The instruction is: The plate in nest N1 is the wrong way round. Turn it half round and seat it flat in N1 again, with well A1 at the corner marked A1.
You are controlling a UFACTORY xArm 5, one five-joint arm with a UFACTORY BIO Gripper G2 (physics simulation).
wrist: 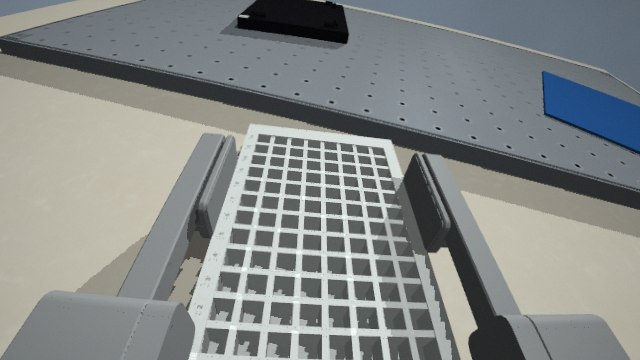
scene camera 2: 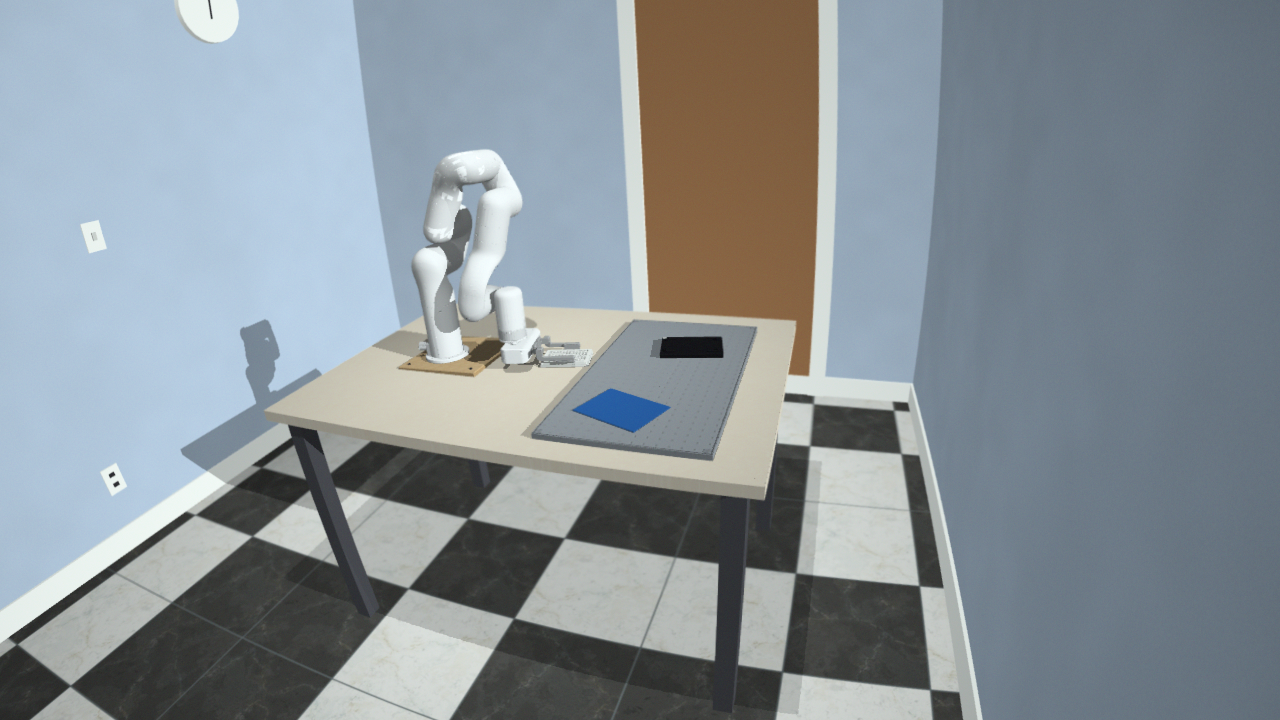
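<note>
The white plate (scene camera 2: 569,356) (wrist: 300,226), a grid of square wells, lies on the table top, beside the grey board and outside the black nest. In the wrist view its row of numbers runs along the left edge, with the low numbers nearest the gripper. My gripper (scene camera 2: 572,352) (wrist: 319,187) is low at the table and shut on the plate, with one pad along each long side. The black nest (scene camera 2: 691,347) (wrist: 300,20) sits on the board with no plate in it; a small white mark shows at its near left corner in the wrist view. Its label cannot be read.
The grey perforated board (scene camera 2: 689,402) (wrist: 150,52) has a raised edge just beyond the plate's far end. A flat blue square (scene camera 2: 622,410) (wrist: 595,112) lies on the board, to the right in the wrist view. The arm's wooden base plate (scene camera 2: 478,362) is behind the gripper.
</note>
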